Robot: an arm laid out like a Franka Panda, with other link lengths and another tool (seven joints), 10 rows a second.
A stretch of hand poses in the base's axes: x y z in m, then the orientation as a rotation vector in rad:
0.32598, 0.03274, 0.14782, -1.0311, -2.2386, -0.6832
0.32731, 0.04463, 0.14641, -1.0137, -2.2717, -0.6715
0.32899, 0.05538, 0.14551, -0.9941, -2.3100, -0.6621
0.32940, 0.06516, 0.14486, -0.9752, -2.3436, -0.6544
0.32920, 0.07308, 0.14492, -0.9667, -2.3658, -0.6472
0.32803, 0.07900, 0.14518, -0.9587, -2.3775, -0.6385
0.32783, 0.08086, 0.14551, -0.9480, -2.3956, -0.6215
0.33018, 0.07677, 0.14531, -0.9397, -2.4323, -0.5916
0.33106, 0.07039, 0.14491, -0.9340, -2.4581, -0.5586
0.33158, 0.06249, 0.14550, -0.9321, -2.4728, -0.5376
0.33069, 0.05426, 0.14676, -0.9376, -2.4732, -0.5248
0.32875, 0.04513, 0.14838, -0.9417, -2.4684, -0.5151
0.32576, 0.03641, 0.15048, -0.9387, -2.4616, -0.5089
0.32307, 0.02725, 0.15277, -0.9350, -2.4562, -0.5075
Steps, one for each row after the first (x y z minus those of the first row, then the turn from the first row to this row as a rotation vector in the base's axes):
0.00133, 0.01189, -0.00141, -0.0159, -0.0202, 0.0189
0.00301, 0.02264, -0.00231, -0.0324, -0.0458, 0.0389
0.00342, 0.03242, -0.00296, -0.0460, -0.0686, 0.0571
0.00322, 0.04034, -0.00290, -0.0575, -0.0832, 0.0668
0.00205, 0.04626, -0.00264, -0.0651, -0.0885, 0.0756
0.00185, 0.04812, -0.00231, -0.0793, -0.0953, 0.0889
0.00420, 0.04403, -0.00251, -0.1099, -0.1124, 0.1050
0.00508, 0.03765, -0.00291, -0.1381, -0.1196, 0.1191
0.00560, 0.02975, -0.00232, -0.1557, -0.1231, 0.1266
0.00471, 0.02152, -0.00106, -0.1647, -0.1184, 0.1262
0.00277, 0.01239, 0.00056, -0.1691, -0.1105, 0.1256
-0.00022, 0.00367, 0.00266, -0.1686, -0.1020, 0.1289
-0.00291, -0.00549, 0.00495, -0.1658, -0.0967, 0.1316

